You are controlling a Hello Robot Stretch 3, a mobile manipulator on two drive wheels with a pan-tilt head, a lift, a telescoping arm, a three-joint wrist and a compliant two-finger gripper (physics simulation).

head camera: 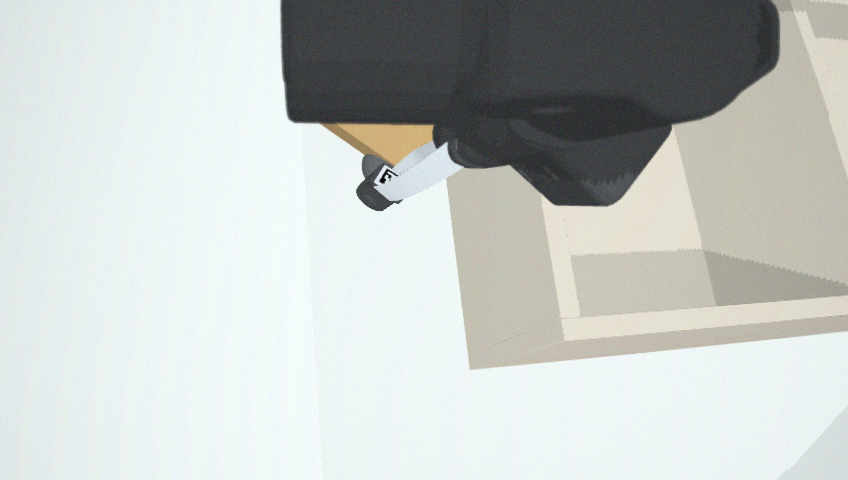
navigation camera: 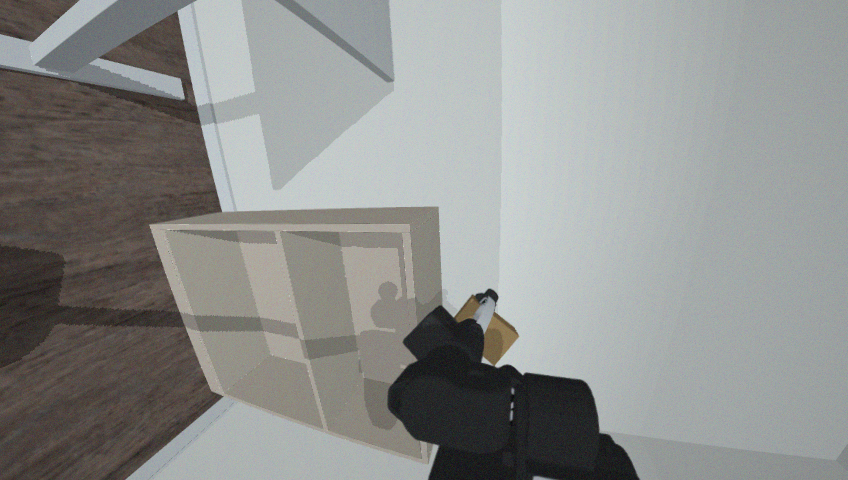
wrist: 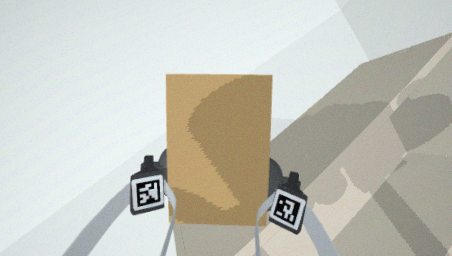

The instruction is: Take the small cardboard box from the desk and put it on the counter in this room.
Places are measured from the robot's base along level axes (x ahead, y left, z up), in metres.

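Pixels of known places: gripper, fingertip midpoint: (head camera: 415,139) (navigation camera: 471,314) (wrist: 221,168).
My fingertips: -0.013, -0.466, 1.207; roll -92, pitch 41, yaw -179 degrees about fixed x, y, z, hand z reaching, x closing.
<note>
Behind a point stands the place of what it marks, as x, y, z.
The small cardboard box (head camera: 404,140) {-0.009, -0.417, 1.226} (navigation camera: 502,337) {-0.035, -0.420, 1.260} (wrist: 220,135) {-0.037, -0.419, 1.238} is tan and upright in the wrist view, with a shadow across its face. My gripper (wrist: 221,168) {-0.013, -0.466, 1.207} is shut on it, with one fingertip pressed against each side. In the head and navigation views the dark wrist and arm cover part of the box, and one finger shows in front of it. The box is held beside the outer side panel of a beige open unit (head camera: 499,267) {0.115, -0.675, 1.060} (navigation camera: 425,255) {0.097, -0.658, 1.060} (wrist: 350,85) {-0.339, -0.936, 1.060}. I cannot tell whether this unit is the counter. The desk cannot be made out.
The beige unit has two open compartments and stands against a white wall (navigation camera: 333,166) {0.413, -0.734, 0.666}. Another white wall face (head camera: 148,237) {0.087, -0.875, 1.457} (navigation camera: 642,178) {0.336, -0.767, 1.636} meets it at a corner near the box. Dark wood floor (navigation camera: 107,178) {0.293, -0.383, 0.001} and a pale beam (navigation camera: 119,35) {0.574, -0.229, 0.379} show at the navigation view's left.
</note>
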